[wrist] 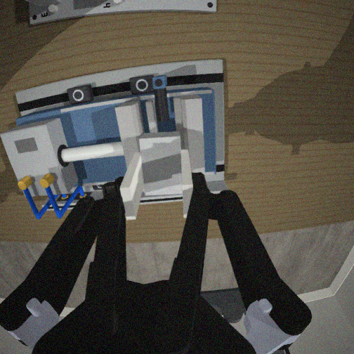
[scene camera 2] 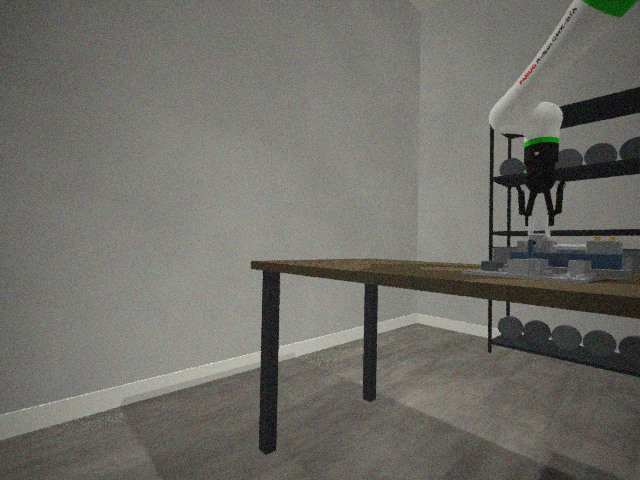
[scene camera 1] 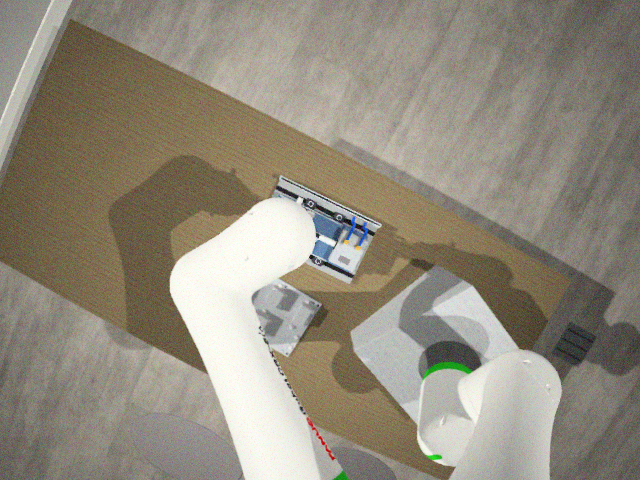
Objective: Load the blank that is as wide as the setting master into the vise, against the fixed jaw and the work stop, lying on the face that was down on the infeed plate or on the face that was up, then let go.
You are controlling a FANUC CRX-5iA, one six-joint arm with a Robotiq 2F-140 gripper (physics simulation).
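Frame: origin at the arm's base, x left, y ahead, z down, level; centimetres.
Seen in the pictures: gripper, fingertip midpoint: (scene camera 2: 538, 237); arm's base at its link origin: (scene camera 1: 449, 366).
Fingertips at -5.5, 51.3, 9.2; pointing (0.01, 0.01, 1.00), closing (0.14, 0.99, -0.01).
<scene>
Offsets run from my fingertips to a thing's top centre, as dx, dy, dz. "spot": to the spot under its first point. Level surfaces: height alone.
The gripper (scene camera 2: 539, 230) (wrist: 161, 172) is shut on a light grey blank @[spot: +2.7, -1.0, +1.4] (scene camera 2: 538, 241) (wrist: 160, 150) at the vise; the arm hides both in scene camera 1. The vise @[-0.5, -6.5, +1.0] (scene camera 1: 328, 227) (scene camera 2: 563, 258) (wrist: 82, 125) has a blue body. In the wrist view the blank is level, over the near part of the jaw gap. The fixed jaw (wrist: 192, 117) is close on its right, the moving jaw (wrist: 128, 117) with its white rod on its left. The dark work stop (wrist: 161, 102) is beyond the blank. Contact with jaw, stop or vise floor cannot be told. The setting master cannot be made out.
A grey plate @[+26.2, -8.3, +10.1] (scene camera 1: 299, 330) (wrist: 175, 6) with blocks lies beside the vise on the wooden table @[dz +10.9] (scene camera 1: 129, 103) (scene camera 2: 330, 266). Blue hoses (wrist: 32, 205) rise from the vise's left end. A large light grey box (scene camera 1: 382, 361) stands near the arm's base. A shelf rack (scene camera 2: 491, 206) stands behind.
</scene>
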